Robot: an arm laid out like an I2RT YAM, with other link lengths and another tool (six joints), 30 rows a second.
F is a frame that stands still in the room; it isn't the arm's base.
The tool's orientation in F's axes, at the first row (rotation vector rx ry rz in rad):
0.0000 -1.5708 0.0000
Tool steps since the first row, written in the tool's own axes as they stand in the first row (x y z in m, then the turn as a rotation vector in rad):
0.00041 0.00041 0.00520 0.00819 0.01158 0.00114
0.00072 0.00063 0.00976 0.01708 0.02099 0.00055
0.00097 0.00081 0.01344 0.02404 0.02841 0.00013
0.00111 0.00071 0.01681 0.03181 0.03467 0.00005
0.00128 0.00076 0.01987 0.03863 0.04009 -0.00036
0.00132 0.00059 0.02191 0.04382 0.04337 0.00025
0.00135 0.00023 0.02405 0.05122 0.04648 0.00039
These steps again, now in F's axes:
-0.00520 0.00041 0.00041 -0.00114 0.01158 0.00819
-0.00976 0.00063 0.00072 -0.00055 0.02099 0.01708
-0.01344 0.00081 0.00097 -0.00013 0.02841 0.02404
-0.01681 0.00071 0.00111 -0.00005 0.03467 0.03181
-0.01987 0.00076 0.00128 0.00036 0.04009 0.03863
-0.02191 0.00059 0.00132 -0.00025 0.04337 0.04382
-0.02405 0.00023 0.00135 -0.00039 0.04648 0.05122

